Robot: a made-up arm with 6 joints. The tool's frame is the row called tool. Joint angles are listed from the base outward.
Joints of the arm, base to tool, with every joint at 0 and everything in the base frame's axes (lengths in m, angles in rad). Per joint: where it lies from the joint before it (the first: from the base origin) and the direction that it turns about. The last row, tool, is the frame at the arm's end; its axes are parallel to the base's.
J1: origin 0 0 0.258 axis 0 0 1
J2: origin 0 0 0 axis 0 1 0
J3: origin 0 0 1.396 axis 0 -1 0
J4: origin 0 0 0 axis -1 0 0
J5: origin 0.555 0 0 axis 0 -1 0
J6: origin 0 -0.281 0 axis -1 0 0
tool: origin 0 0 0
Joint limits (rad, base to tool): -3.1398..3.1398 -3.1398..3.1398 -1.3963..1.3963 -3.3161..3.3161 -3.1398..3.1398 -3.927..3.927
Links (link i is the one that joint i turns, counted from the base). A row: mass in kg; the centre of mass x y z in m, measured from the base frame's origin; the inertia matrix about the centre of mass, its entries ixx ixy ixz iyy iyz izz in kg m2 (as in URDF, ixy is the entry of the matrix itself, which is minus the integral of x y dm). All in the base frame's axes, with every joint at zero. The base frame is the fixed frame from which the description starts. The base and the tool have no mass.
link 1: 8.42; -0.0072 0.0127 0.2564; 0.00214 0 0 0.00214 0 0.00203
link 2: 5; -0.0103 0.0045 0.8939; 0.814 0 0 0.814 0 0.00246
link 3: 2.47; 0.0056 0.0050 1.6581; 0.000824 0 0 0.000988 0 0.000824
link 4: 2.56; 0.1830 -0.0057 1.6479; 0.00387 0 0 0.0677 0 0.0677
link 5: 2.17; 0.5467 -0.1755 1.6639; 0.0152 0 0 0.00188 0 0.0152
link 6: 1.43; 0.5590 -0.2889 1.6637; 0.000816 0 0 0.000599 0 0.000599
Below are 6 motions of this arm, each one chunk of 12 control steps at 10 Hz.
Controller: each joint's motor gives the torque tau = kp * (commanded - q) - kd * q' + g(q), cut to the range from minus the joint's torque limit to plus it. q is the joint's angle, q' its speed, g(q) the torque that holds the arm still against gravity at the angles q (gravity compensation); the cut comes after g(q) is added. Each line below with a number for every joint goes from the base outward.
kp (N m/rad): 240 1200 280 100 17 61
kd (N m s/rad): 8.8 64 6.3 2.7 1.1 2.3
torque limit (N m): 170 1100 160 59 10 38
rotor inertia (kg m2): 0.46 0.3 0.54 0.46 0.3 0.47
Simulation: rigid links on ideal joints. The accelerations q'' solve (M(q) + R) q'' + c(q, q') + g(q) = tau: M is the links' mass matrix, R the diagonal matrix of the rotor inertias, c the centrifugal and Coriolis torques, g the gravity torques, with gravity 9.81 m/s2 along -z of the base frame. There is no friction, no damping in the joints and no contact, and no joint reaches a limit. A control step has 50 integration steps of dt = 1/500 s. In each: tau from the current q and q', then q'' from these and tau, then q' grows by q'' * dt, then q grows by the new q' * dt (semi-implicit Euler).
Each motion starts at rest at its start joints. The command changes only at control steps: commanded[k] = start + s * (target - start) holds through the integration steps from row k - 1 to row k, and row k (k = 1, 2, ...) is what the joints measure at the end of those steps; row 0 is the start. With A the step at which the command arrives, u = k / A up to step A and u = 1 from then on. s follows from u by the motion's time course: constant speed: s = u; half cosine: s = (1 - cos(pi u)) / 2; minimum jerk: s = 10 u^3 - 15 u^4 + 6 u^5; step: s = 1 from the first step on.
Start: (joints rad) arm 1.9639 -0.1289 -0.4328 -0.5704 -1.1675 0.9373
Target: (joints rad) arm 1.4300 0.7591 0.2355 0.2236 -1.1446 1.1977
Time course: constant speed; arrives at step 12
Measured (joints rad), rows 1 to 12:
1: 1.9229 -0.1065 -0.4054 -0.5469 -1.1676 0.9487
2: 1.8555 -0.0415 -0.3331 -0.4656 -1.1660 0.9767
3: 1.8098 0.0559 -0.2368 -0.3435 -1.1609 1.0088
4: 1.7834 0.1625 -0.1516 -0.2355 -1.1539 1.0337
5: 1.7610 0.2586 -0.1035 -0.1760 -1.1488 1.0511
6: 1.7329 0.3377 -0.0807 -0.1530 -1.1487 1.0679
7: 1.6948 0.4044 -0.0477 -0.1248 -1.1536 1.0891
8: 1.6475 0.4671 0.0141 -0.0571 -1.1592 1.1135
9: 1.5950 0.5320 0.0933 0.0444 -1.1603 1.1374
10: 1.5420 0.6008 0.1664 0.1427 -1.1547 1.1587
11: 1.4913 0.6727 0.2206 0.2094 -1.1450 1.1786
12: 1.4438 0.7483 0.2629 0.2519 -1.1364 1.1993

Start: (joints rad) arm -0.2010 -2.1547 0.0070 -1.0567 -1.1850 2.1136
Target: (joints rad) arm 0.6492 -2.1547 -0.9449 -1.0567 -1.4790 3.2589
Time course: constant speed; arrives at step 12
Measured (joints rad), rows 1 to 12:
1: -0.1968 -2.1555 -0.0395 -1.0493 -1.1909 2.1619
2: -0.1779 -2.1554 -0.1526 -1.0496 -1.2096 2.2831
3: -0.1340 -2.1527 -0.2742 -1.0746 -1.2406 2.4255
4: -0.0610 -2.1501 -0.3555 -1.0982 -1.2777 2.5379
5: 0.0377 -2.1490 -0.4034 -1.0871 -1.3130 2.6162
6: 0.1561 -2.1474 -0.4560 -1.0489 -1.3415 2.6890
7: 0.2874 -2.1442 -0.5352 -1.0202 -1.3626 2.7790
8: 0.4229 -2.1410 -0.6311 -1.0217 -1.3799 2.8845
9: 0.5509 -2.1410 -0.7243 -1.0389 -1.3980 2.9907
10: 0.6593 -2.1453 -0.8070 -1.0457 -1.4195 3.0875
11: 0.7403 -2.1512 -0.8855 -1.0380 -1.4446 3.1776
12: 0.7926 -2.1553 -0.9667 -1.0326 -1.4720 3.2684

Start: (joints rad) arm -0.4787 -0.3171 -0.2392 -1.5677 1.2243 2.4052
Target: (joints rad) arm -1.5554 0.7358 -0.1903 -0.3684 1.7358 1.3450
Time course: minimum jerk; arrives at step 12
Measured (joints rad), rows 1 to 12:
1: -0.4818 -0.3155 -0.2393 -1.5644 1.2249 2.4024
2: -0.5046 -0.3031 -0.2399 -1.5395 1.2301 2.3817
3: -0.5760 -0.2610 -0.2398 -1.4667 1.2479 2.3187
4: -0.7119 -0.1704 -0.2326 -1.3394 1.2879 2.2005
5: -0.8656 -0.0245 -0.2097 -1.1615 1.3548 2.0372
6: -0.9854 0.1637 -0.1747 -0.9358 1.4430 1.8545
7: -1.0906 0.3668 -0.1411 -0.7093 1.5401 1.6794
8: -1.1949 0.5539 -0.1291 -0.5274 1.6318 1.5307
9: -1.3040 0.7008 -0.1467 -0.4145 1.7069 1.4185
10: -1.4203 0.7924 -0.1754 -0.3715 1.7586 1.3487
11: -1.5405 0.8242 -0.1913 -0.3710 1.7837 1.3224
12: -1.6541 0.8056 -0.1899 -0.3744 1.7828 1.3302

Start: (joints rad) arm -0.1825 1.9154 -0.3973 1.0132 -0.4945 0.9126
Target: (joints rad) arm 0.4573 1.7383 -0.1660 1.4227 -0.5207 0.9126
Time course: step
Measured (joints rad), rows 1 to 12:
1: -0.1461 1.8763 -0.2933 1.1980 -0.5135 0.9135
2: -0.0435 1.7950 -0.0835 1.4638 -0.5452 0.9126
3: 0.1119 1.7011 0.0203 1.4950 -0.5598 0.9086
4: 0.2975 1.6258 -0.0307 1.3810 -0.5465 0.9059
5: 0.4887 1.6091 -0.1068 1.3596 -0.5153 0.9082
6: 0.6667 1.6521 -0.1228 1.4511 -0.4865 0.9125
7: 0.8192 1.7182 -0.1107 1.5284 -0.4767 0.9138
8: 0.9330 1.7690 -0.1408 1.5265 -0.4889 0.9117
9: 0.9899 1.7902 -0.2006 1.4913 -0.5140 0.9103
10: 0.9772 1.7855 -0.2236 1.4771 -0.5379 0.9119
11: 0.8994 1.7641 -0.1856 1.4857 -0.5487 0.9141
12: 0.7752 1.7358 -0.1257 1.4878 -0.5430 0.9137

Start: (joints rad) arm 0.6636 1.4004 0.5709 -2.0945 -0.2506 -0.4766
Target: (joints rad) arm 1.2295 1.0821 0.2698 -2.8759 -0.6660 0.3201
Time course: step
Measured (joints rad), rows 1 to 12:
1: 0.6752 1.3107 0.2652 -2.5182 -0.3654 -0.0955
2: 0.7612 1.1449 0.0098 -3.0609 -0.5876 0.5199
3: 0.9169 1.0222 0.3139 -3.0267 -0.7719 0.7135
4: 1.0959 0.9748 0.5901 -2.9442 -0.8636 0.4714
5: 1.2786 0.9625 0.4575 -3.0617 -0.8592 0.1845
6: 1.4531 1.0076 0.2660 -3.0419 -0.7785 0.1317
7: 1.5959 1.0931 0.2300 -2.8394 -0.6723 0.2706
8: 1.6867 1.1619 0.2337 -2.7506 -0.5980 0.3994
9: 1.7175 1.1806 0.2151 -2.8313 -0.5820 0.4033
10: 1.6930 1.1518 0.2265 -2.9031 -0.6126 0.3267
11: 1.6186 1.1010 0.2794 -2.9033 -0.6602 0.2715
12: 1.5017 1.0564 0.3203 -2.9078 -0.6977 0.2807

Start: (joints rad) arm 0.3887 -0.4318 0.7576 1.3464 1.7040 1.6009
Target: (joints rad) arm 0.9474 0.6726 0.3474 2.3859 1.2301 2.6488
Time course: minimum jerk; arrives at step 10
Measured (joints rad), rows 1 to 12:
1: 0.3907 -0.4296 0.7593 1.3534 1.7029 1.6054
2: 0.4057 -0.4133 0.7679 1.4015 1.6942 1.6379
3: 0.4562 -0.3603 0.7782 1.5274 1.6657 1.7339
4: 0.5815 -0.2488 0.7652 1.7027 1.6083 1.9069
5: 0.7682 -0.0655 0.7027 1.8138 1.5271 2.1320
6: 0.7834 0.1861 0.6115 1.9729 1.4299 2.3602
7: 0.7919 0.4717 0.4876 2.2015 1.3288 2.5453
8: 0.8126 0.7359 0.3327 2.3594 1.2438 2.6587
9: 0.8393 0.9150 0.1964 2.4493 1.1896 2.6951
10: 0.8734 0.9624 0.1440 2.5072 1.1718 2.6749
11: 0.9173 0.8885 0.2126 2.5042 1.1844 2.6408
12: 0.9699 0.7557 0.3579 2.4066 1.2136 2.6295

